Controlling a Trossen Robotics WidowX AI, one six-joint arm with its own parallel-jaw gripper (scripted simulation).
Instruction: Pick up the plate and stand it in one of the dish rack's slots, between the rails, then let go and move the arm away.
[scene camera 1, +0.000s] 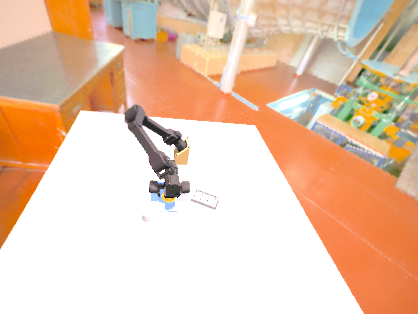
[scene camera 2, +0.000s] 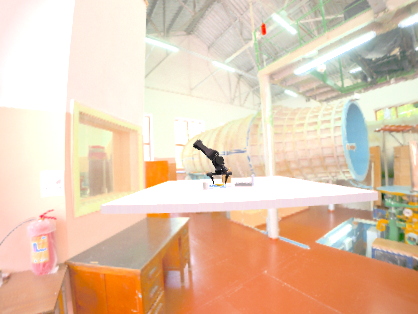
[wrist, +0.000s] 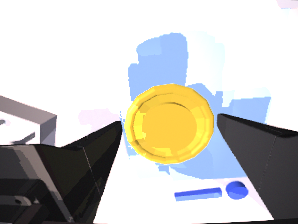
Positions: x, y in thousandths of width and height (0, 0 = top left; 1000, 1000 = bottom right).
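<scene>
My gripper (wrist: 565, 547): open, holding nothing. Yellow plate (wrist: 565, 556). Light blue mat (wrist: 784, 275). Blue spoon (wrist: 643, 873). Scene camera 2 does not show the spoon, hidden by the mat.
</scene>
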